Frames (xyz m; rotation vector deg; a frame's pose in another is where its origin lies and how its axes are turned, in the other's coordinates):
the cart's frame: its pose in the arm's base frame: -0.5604 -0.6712 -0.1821 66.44 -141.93 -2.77
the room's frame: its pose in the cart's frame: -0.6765 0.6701 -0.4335 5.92 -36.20 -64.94
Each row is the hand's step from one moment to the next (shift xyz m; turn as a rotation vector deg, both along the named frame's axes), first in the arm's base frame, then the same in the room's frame.
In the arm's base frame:
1: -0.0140 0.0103 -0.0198 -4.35 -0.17 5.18
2: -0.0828 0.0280 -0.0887 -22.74 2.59 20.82
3: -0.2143 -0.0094 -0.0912 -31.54 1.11 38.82
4: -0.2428 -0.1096 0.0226 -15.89 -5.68 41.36
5: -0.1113 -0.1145 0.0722 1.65 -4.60 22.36
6: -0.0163 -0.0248 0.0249 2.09 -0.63 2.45
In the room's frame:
1: -0.0039 0.0090 0.0245 -3.66 4.16 -3.89
2: -0.0089 0.0657 0.1054 -19.09 20.40 -13.29
3: -0.0192 0.2017 0.1152 -29.03 29.31 -28.31
4: 0.0018 0.2663 -0.0233 -19.54 17.29 -36.26
5: 0.0253 0.1464 -0.0929 -6.00 0.39 -22.08
6: 0.0037 0.0245 -0.0297 0.06 -1.69 -2.81

